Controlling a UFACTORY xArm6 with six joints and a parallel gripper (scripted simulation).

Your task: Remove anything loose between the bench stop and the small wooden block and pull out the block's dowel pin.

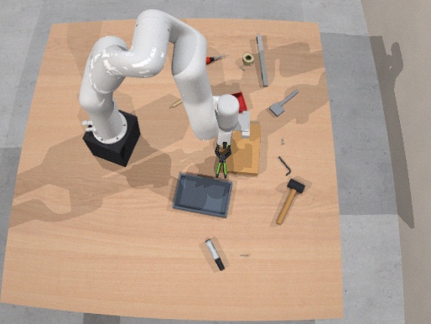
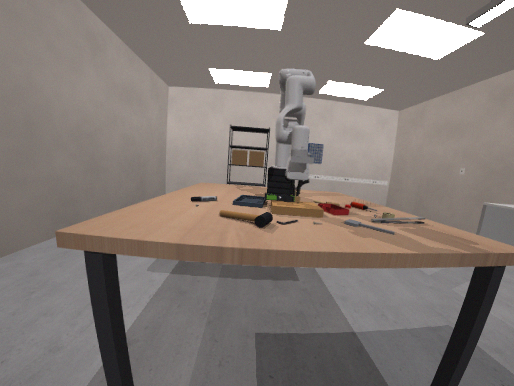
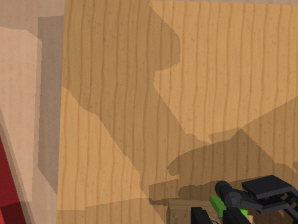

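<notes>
My hand is 20 mm above the dowel pin. Also, from my hand: small wooden block 40 mm below; then red tray 170 mm to the left, 70 mm below, 40 mm ahead; then dark grey tray 180 mm to the right, 110 mm behind, 70 mm below.
</notes>
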